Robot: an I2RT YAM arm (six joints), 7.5 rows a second.
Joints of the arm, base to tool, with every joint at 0 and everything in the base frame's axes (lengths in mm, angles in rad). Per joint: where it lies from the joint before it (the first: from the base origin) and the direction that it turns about. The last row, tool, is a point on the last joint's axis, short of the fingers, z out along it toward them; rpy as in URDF.
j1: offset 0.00 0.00 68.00 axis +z
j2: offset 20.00 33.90 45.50 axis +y
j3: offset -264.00 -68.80 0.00 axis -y
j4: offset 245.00 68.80 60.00 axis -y
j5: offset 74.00 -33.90 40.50 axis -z
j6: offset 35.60 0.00 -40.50 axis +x
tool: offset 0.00 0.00 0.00 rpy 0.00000 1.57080 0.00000
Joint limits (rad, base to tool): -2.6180..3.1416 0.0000..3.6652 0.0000..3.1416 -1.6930..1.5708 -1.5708..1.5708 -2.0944..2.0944
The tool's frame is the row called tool.
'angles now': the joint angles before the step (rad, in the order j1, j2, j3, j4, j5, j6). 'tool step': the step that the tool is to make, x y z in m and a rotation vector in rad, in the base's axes. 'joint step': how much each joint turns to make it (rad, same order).
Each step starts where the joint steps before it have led.
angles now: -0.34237, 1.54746, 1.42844, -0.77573, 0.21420, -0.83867
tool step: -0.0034, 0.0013, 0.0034, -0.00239, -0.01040, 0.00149
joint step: 0.00006, -0.01589, -0.00465, -0.00056, -0.00187, -0.00034
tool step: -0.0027, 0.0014, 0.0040, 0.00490, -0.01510, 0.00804
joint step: -0.00009, -0.01386, -0.00039, -0.00087, -0.01264, -0.00007
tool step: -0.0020, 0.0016, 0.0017, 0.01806, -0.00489, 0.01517
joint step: -0.00002, -0.00792, 0.00030, -0.00974, -0.02405, 0.00037
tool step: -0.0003, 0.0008, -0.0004, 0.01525, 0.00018, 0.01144
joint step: 0.00003, -0.00061, -0.00034, -0.00563, -0.01829, 0.00041
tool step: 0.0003, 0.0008, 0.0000, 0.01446, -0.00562, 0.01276
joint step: 0.00049, -0.00029, -0.00006, 0.00014, -0.01977, 0.00047
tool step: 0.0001, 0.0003, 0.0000, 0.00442, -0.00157, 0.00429
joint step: 0.00031, -0.00009, 0.00001, -0.00009, -0.00615, -0.00007
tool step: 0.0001, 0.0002, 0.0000, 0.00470, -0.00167, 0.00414
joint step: -0.00002, 0.00004, 0.00013, -0.00009, -0.00650, -0.00002
